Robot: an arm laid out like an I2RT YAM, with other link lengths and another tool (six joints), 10 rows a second.
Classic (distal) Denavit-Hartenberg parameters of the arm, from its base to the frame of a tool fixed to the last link. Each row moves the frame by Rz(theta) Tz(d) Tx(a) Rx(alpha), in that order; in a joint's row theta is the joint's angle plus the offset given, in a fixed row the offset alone. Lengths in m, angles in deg.
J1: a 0.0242, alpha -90, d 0.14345, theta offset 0
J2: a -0.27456, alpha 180, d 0, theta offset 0
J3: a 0.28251, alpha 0, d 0, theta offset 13.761
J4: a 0.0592, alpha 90, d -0.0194, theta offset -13.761
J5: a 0, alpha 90, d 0.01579, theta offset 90
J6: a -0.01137, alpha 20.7, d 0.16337, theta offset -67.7
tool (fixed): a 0, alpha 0, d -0.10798, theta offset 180
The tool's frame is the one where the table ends.
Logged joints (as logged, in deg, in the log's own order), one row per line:
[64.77 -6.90 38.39 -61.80 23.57 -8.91]
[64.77 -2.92 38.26 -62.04 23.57 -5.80]
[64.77 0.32 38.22 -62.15 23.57 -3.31]
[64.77 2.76 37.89 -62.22 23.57 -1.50]
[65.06 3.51 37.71 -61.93 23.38 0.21]
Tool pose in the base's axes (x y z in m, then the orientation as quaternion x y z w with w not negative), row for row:
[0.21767 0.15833 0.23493 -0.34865 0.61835 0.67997 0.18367]
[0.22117 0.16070 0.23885 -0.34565 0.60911 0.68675 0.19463]
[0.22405 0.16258 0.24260 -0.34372 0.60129 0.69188 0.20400]
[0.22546 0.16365 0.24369 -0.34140 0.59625 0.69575 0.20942]
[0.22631 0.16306 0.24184 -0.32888 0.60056 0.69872 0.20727]
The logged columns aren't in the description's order. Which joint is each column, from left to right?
Columns, left to right: J2, J4, J3, J5, J1, J6.
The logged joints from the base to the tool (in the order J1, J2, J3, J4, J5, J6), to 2 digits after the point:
[23.57 64.77 38.39 -6.90 -61.80 -8.91]
[23.57 64.77 38.26 -2.92 -62.04 -5.80]
[23.57 64.77 38.22 0.32 -62.15 -3.31]
[23.57 64.77 37.89 2.76 -62.22 -1.50]
[23.38 65.06 37.71 3.51 -61.93 0.21]

